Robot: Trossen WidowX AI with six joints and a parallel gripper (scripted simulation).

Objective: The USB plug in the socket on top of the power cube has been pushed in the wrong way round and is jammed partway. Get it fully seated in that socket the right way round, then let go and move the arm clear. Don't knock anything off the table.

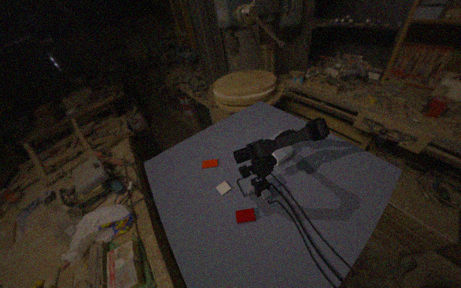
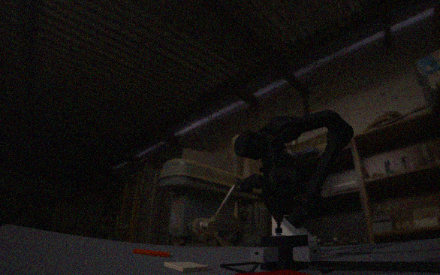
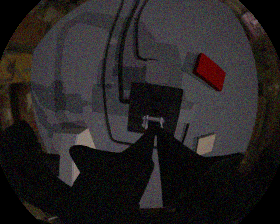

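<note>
The USB plug lies 2 cm below my gripper tip. The rest, counted from my gripper tip: white tile 15 cm ahead, 14 cm to the right, 11 cm below; red tile 17 cm ahead, 7 cm to the left, 10 cm below; orange tile 10 cm ahead, 36 cm to the right, 11 cm below.
</note>
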